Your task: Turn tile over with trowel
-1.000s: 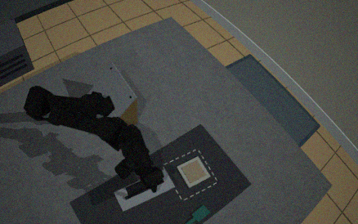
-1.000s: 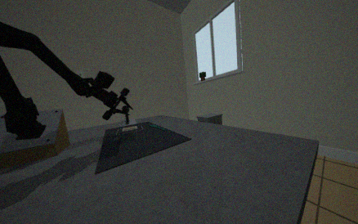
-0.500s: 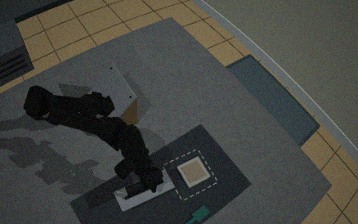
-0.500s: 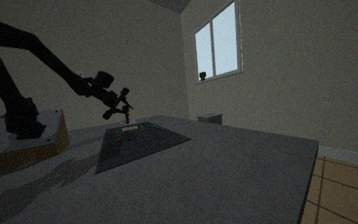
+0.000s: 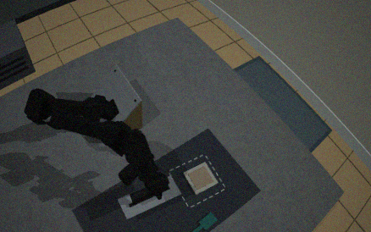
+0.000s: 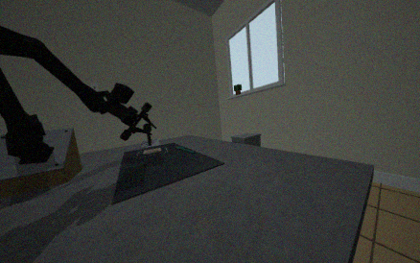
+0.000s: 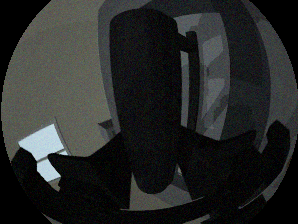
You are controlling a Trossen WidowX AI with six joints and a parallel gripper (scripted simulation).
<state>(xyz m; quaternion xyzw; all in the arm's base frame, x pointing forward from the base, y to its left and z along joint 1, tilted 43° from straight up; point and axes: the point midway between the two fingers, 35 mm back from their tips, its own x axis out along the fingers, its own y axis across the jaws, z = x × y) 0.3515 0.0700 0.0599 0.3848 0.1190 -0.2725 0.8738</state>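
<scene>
The trowel lies 2 cm behind my gripper tip and 1 cm below it. Also, from my gripper tip: dark mat 15 cm below, 4 cm to the left, 1 cm ahead; small teal piece 14 cm ahead, 13 cm below, 9 cm to the left; tile 20 cm to the left, 13 cm below, 3 cm behind.
</scene>
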